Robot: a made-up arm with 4 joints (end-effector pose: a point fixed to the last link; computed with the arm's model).
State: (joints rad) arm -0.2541 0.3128 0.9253 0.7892
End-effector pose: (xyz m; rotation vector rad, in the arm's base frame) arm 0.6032 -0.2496 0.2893 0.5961 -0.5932 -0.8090
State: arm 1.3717 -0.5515 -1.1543 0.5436
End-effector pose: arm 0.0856 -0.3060 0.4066 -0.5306 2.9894 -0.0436
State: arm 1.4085 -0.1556 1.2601 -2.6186
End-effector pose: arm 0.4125 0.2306 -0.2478 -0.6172 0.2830 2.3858
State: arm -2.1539 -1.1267 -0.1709 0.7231
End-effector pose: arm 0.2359 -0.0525 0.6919 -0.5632 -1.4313 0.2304
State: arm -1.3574 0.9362 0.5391 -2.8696
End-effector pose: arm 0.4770 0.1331 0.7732 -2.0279 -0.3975 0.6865
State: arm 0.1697 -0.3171 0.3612 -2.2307
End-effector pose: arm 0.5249 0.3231 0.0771 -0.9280 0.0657 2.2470
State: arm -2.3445 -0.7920 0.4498 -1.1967
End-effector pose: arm -0.0958 0.4219 0.5303 -2.4351 -1.7900 0.3903
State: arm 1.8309 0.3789 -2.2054 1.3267
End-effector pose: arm 0.6952 -0.0978 0.2297 0.8562 -1.2254 0.1428
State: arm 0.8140 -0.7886 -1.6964 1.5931
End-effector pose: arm 0.3517 -0.2788 0.6593 -1.8773 1.8180 -0.7737
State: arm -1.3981 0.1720 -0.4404 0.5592
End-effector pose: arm 0.3934 -0.1167 0.2623 0.4584 -0.2513 -0.3233
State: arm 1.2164 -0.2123 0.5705 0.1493
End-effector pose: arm 0.2204 -0.1879 -0.2021 0.1156 1.2407 -0.2511
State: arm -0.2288 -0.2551 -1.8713 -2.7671
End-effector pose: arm -0.1283 0.2364 0.4801 1.3926 0.7686 2.6059
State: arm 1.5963 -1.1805 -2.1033 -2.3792
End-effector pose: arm 0.3758 -0.2182 0.6172 -1.8082 -0.5179 -0.6163
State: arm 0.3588 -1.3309 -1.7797 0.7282
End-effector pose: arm 0.4263 -0.4483 0.5007 -1.6797 1.7622 0.0753
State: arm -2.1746 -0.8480 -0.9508 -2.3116
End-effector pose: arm 0.4338 0.0329 0.2189 -2.5557 0.6661 1.3213
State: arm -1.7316 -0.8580 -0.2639 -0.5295
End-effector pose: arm 0.4025 0.1503 0.6287 -1.4283 -0.7223 0.7004
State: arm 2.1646 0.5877 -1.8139 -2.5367
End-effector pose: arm 0.3754 0.3910 0.0228 2.5425 0.7372 -0.7306
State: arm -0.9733 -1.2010 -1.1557 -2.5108
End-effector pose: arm 0.1297 -0.2051 0.0749 1.0291 -1.2884 -2.2307
